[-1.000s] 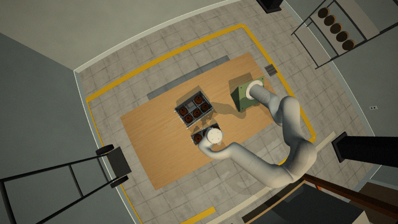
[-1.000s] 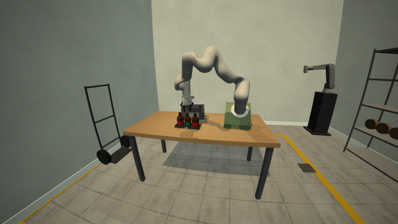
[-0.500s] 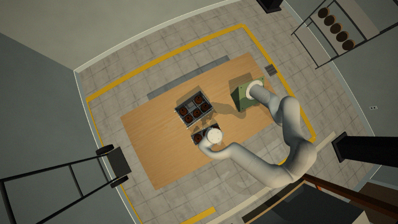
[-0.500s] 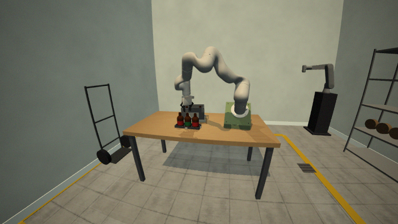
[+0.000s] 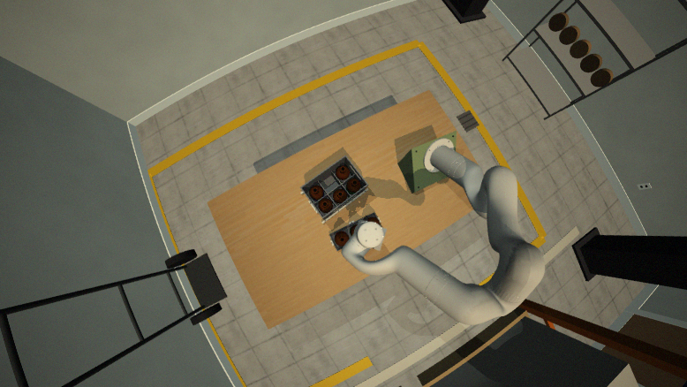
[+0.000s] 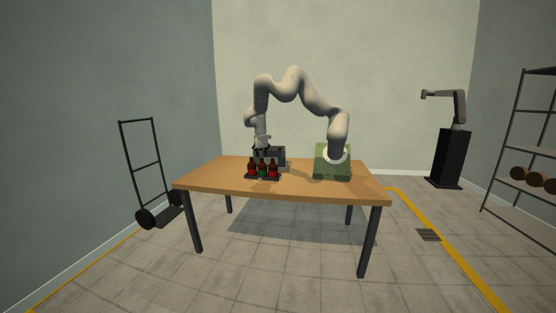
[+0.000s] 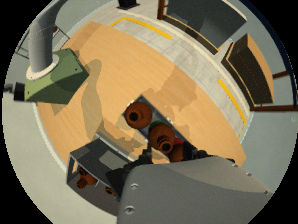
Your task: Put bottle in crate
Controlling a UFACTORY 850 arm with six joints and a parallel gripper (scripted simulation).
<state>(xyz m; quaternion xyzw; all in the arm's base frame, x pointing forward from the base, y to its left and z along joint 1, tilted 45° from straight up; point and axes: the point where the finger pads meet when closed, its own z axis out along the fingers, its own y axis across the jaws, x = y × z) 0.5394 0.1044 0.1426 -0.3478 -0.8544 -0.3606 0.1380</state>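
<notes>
Right now the dark tray is 180 mm below my hand. Also, from my hand: grey crate 250 mm to the right, 100 mm below, 20 mm ahead.
</notes>
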